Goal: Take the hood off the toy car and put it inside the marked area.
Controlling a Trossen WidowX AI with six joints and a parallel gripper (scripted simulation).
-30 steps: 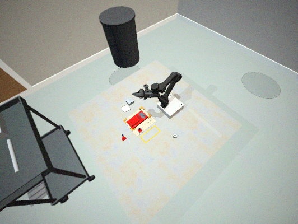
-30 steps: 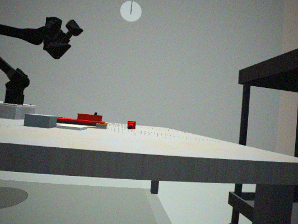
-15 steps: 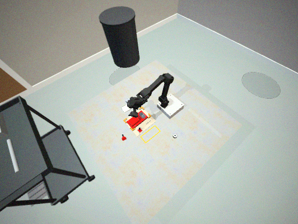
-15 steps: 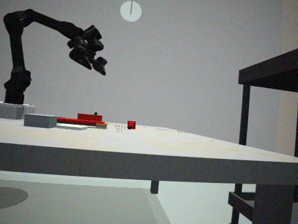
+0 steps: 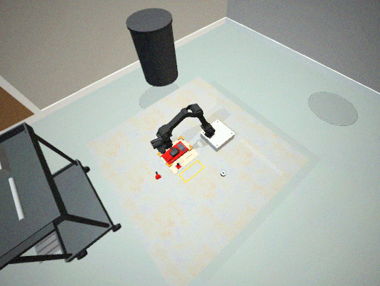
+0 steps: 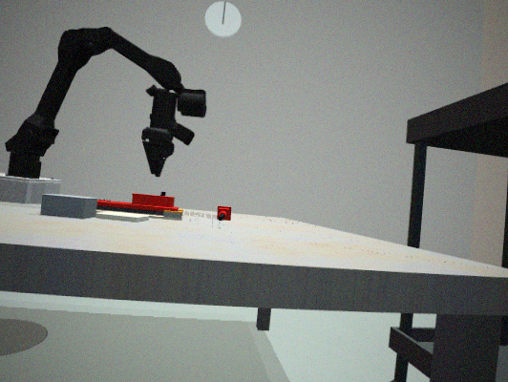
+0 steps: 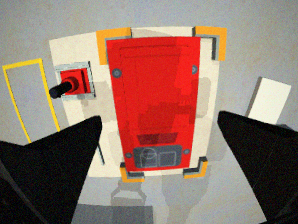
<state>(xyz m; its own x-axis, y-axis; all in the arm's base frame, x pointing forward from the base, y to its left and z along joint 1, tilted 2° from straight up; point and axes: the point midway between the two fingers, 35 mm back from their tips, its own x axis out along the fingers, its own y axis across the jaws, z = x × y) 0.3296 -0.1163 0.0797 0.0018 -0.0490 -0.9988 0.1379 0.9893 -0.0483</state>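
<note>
The hood is 60 mm below my gripper tip.
</note>
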